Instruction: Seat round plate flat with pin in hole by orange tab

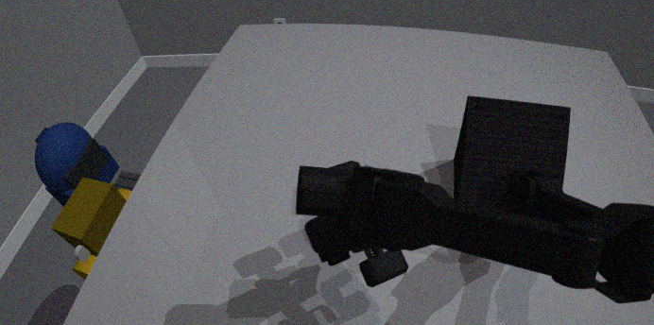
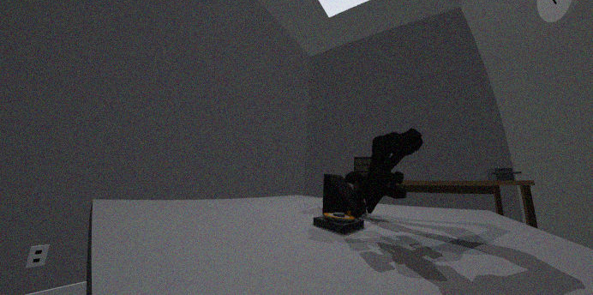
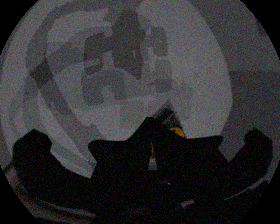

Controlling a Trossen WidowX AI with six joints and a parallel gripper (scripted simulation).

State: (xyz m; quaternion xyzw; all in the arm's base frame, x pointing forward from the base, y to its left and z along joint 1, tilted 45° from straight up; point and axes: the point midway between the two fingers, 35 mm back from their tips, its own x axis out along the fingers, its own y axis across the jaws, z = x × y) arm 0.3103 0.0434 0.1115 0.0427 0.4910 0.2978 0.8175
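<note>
My gripper tip is 9 cm to the left of the round plate, 6 cm past it and 3 cm above it. The rest, counted from my gripper tip: dark grey square base (11 cm to the right, 4 cm below, 4 cm behind).
</note>
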